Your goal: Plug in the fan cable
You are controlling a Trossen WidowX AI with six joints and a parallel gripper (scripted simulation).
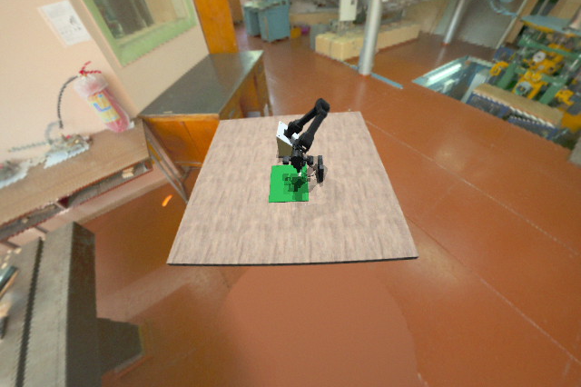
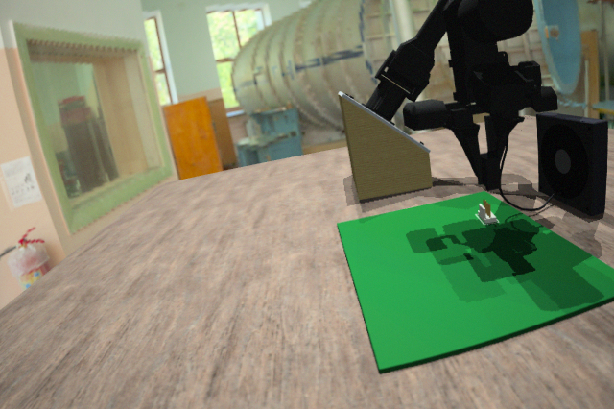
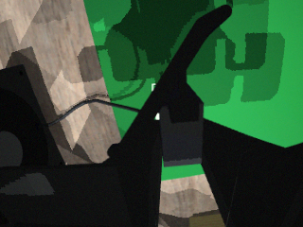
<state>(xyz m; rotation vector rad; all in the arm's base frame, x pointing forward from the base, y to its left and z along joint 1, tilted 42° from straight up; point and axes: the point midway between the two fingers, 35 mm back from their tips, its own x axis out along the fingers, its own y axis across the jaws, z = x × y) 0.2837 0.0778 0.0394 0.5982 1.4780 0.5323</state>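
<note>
Now: the fan header 70 mm below my gripper tip and 10 mm behind it. From my gripper tip the other things lie so: green board (80 mm below, 70 mm to the right, 50 mm ahead); then black fan (130 mm to the left, 10 mm below, 10 mm behind); then fan plug (10 mm ahead, 10 mm above).
</note>
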